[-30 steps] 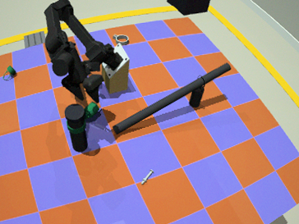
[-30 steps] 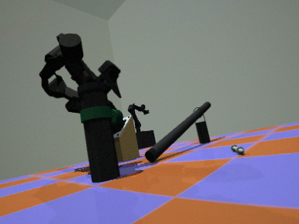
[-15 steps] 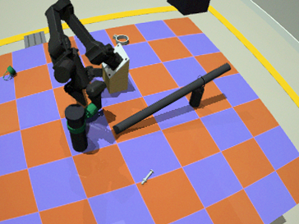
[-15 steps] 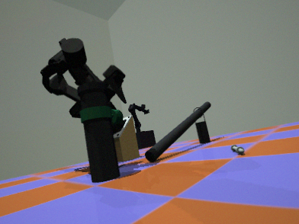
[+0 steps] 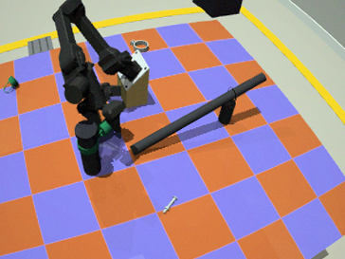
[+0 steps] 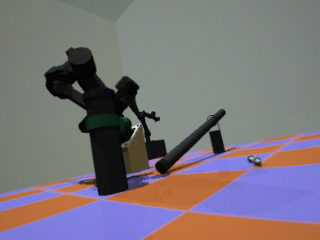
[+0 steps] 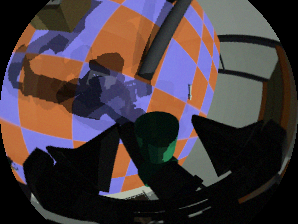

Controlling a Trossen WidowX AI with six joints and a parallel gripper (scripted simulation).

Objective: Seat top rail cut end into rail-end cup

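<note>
The green rail-end cup lies 2 cm to the right of my gripper tip and 1 cm above it. Also, from my gripper tip: small bolt (25 cm ahead, 12 cm below, 9 cm to the left); green clip (51 cm behind, 29 cm to the right, 11 cm below); small post (45 cm to the left, 4 cm ahead, 2 cm below).
</note>
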